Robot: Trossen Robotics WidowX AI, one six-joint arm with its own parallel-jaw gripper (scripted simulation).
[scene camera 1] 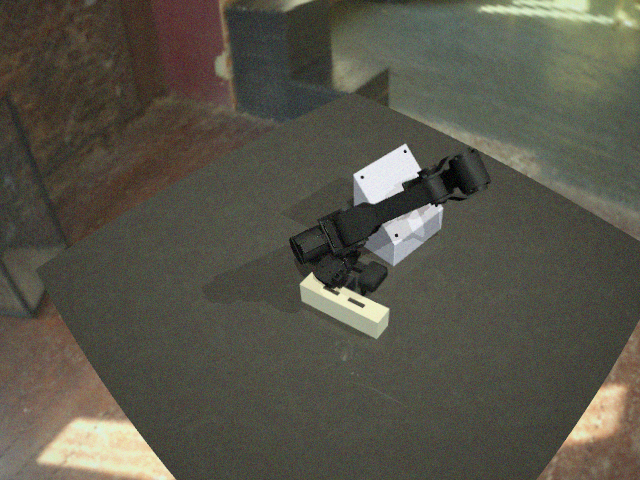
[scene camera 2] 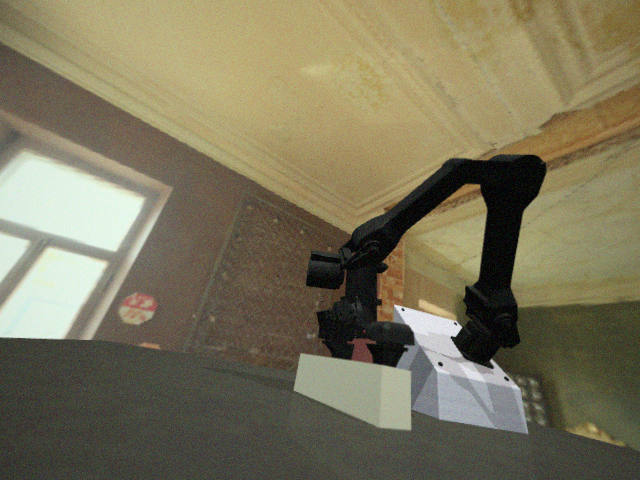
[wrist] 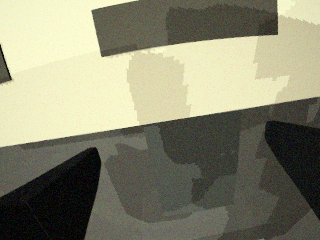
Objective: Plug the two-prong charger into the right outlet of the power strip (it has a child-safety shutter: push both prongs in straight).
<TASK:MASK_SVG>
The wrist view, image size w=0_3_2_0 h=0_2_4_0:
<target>my gripper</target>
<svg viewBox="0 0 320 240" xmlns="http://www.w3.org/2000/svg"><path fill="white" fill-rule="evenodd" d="M97 147L85 149L79 155L72 156L71 159L60 163L55 168L51 168L51 171L44 172L43 175L36 177L35 180L32 179L32 181L21 185L15 191L0 197L0 240L84 240L85 235L87 235L85 231L88 228L89 216L91 216L93 203L96 200L97 188L99 188L97 183L99 183L101 159ZM267 121L267 124L265 124L265 140L267 141L265 143L271 147L276 160L280 161L281 167L285 169L285 172L288 172L287 175L291 177L293 183L301 192L301 196L304 196L304 199L308 201L312 211L316 213L320 220L320 129L308 127L308 125L281 123L281 121L275 120Z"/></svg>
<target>charger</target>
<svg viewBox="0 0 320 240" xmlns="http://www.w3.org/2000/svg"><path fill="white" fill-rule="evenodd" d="M241 108L233 109L233 111L209 113L209 115L185 117L185 119L160 121L160 123L143 125L149 159L151 159L153 176L155 176L157 192L159 192L164 216L228 207L228 205L233 204L233 199L235 199L237 160L239 160Z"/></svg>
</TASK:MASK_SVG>
